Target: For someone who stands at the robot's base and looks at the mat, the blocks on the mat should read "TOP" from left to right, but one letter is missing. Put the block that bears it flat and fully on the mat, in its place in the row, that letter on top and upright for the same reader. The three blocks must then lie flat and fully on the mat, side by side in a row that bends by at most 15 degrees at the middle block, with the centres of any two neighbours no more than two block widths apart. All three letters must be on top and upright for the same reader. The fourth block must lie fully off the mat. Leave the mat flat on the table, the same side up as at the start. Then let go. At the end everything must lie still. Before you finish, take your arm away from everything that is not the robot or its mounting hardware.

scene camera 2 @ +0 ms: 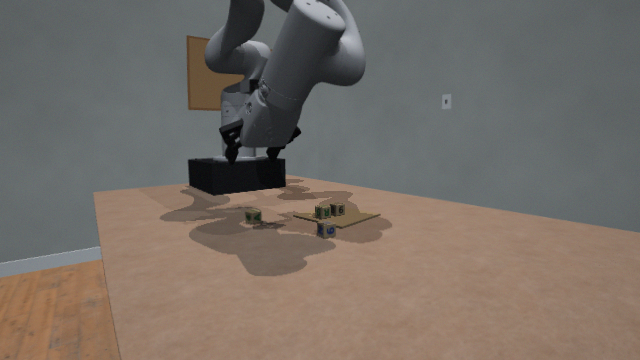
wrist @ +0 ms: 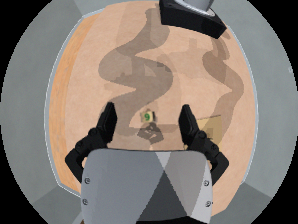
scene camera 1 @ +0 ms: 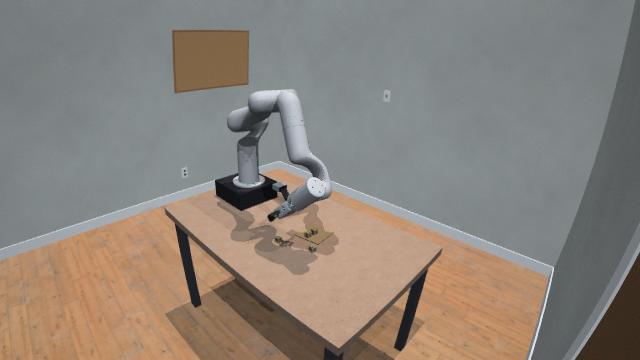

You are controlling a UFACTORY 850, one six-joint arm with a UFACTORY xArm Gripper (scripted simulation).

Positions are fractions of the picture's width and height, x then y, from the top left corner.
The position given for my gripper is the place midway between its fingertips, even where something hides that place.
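Scene camera 2 shows my gripper (scene camera 2: 0.39,0.44). The wrist view shows the gripper as well (wrist: 0.50,0.50).
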